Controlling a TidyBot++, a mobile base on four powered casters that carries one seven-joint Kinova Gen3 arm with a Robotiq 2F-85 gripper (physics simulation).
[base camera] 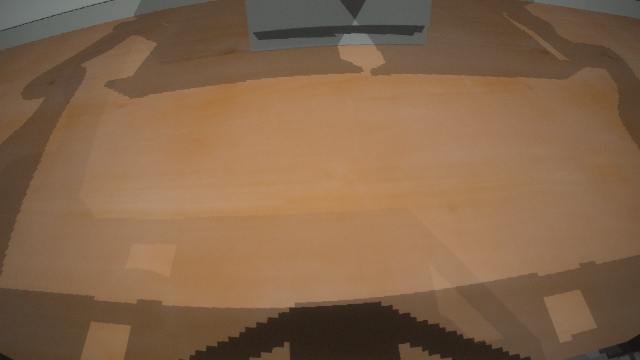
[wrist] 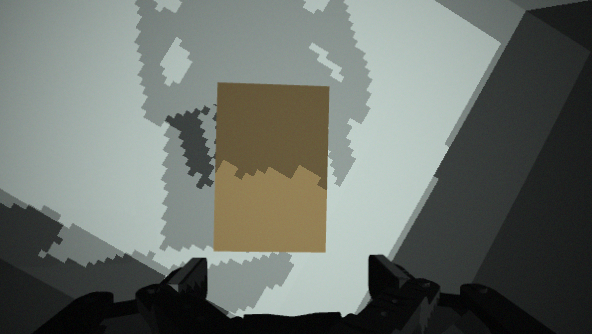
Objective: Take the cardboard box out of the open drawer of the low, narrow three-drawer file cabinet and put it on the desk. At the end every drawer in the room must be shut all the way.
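The cardboard box (wrist: 271, 167) lies on the pale floor of the open drawer (wrist: 400, 165) in the wrist view, its edges nearly in line with the view's. Its upper part is in shadow. My gripper (wrist: 288, 274) is open and empty. Its two fingertips show below the box's near edge in the picture, set wider apart than the box's width, and the box is not between them. In the base camera view a grey cabinet front (base camera: 340, 39) with a dark slot shows at the top; I cannot tell which cabinet it is. The desk cannot be made out.
A dark grey drawer side wall (wrist: 492, 125) runs slanting along the right of the wrist view, and another dark edge (wrist: 30, 235) lies at the lower left. Wooden floor (base camera: 320, 150) with shadows stretches before the base, with a pale wall (base camera: 55, 22) behind.
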